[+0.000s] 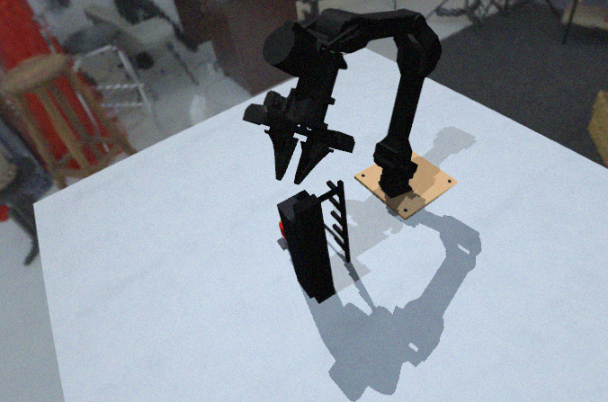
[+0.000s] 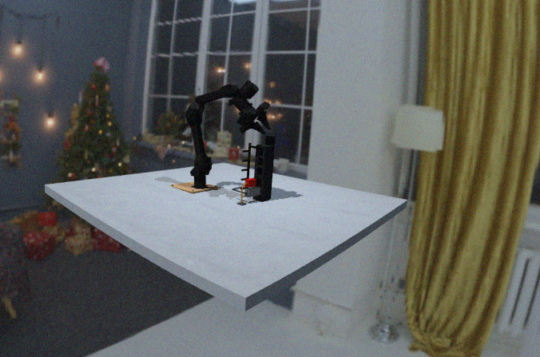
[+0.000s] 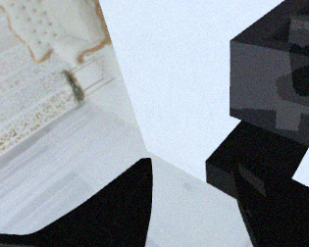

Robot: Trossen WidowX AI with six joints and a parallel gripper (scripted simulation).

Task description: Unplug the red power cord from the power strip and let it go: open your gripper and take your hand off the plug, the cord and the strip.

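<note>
Right now the red plug is 60 mm to the right of my gripper tip and 220 mm below it.
</note>
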